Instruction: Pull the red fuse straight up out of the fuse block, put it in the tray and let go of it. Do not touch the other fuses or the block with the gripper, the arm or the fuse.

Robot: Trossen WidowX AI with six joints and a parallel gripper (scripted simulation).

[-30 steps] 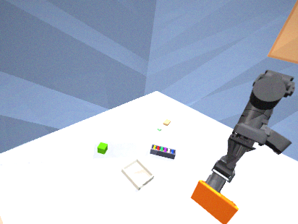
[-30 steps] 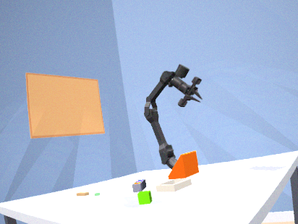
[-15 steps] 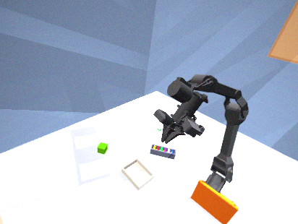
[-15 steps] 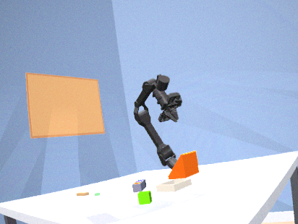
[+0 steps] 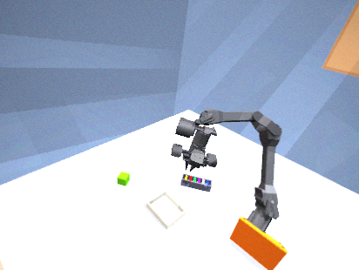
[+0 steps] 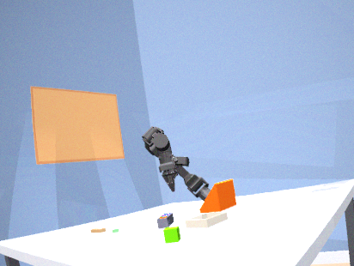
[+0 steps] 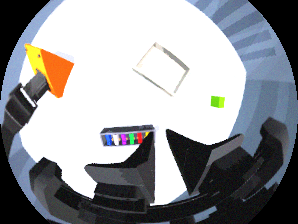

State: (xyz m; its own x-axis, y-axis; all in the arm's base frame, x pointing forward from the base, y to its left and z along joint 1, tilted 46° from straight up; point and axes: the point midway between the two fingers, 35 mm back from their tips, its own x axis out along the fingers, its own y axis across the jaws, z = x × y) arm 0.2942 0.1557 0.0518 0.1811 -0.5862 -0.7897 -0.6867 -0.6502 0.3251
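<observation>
My gripper tip is now 20 mm short of the red fuse, 60 mm to the left of it and 110 mm above it. Also, from my gripper tip: white tray 30 mm behind, 120 mm to the left, 140 mm below.
</observation>
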